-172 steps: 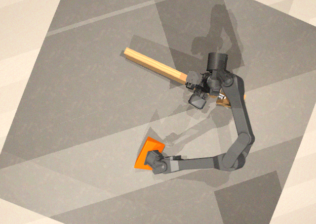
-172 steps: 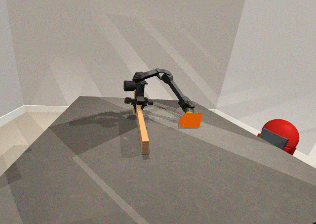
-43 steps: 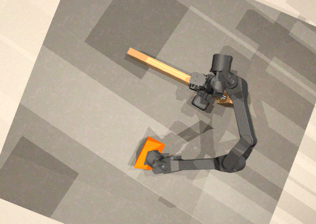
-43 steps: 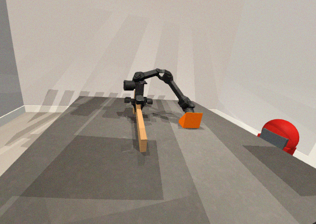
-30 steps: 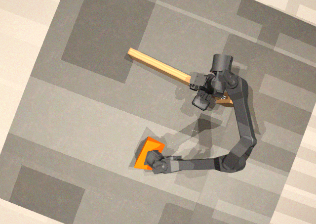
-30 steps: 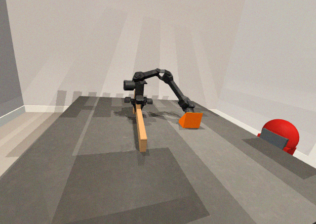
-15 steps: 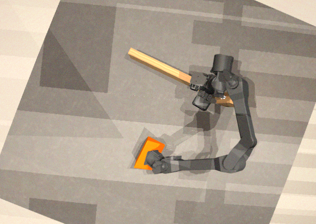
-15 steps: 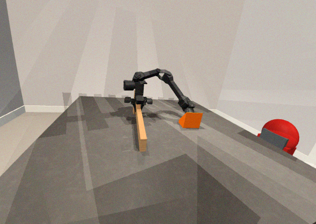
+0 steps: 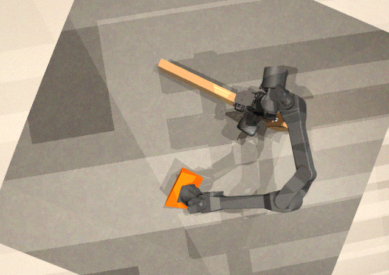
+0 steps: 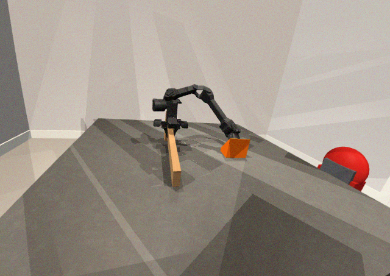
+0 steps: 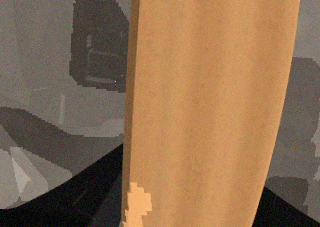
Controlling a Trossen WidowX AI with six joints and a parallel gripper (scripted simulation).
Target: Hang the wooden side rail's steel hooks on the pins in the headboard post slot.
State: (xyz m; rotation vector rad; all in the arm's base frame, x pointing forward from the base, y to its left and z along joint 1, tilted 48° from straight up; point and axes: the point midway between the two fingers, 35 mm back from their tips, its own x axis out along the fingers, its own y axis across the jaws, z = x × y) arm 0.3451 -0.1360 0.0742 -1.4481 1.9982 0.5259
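Right now my gripper tip is 2 cm past the wooden headboard post, 10 cm to the left of it and 4 cm below it.
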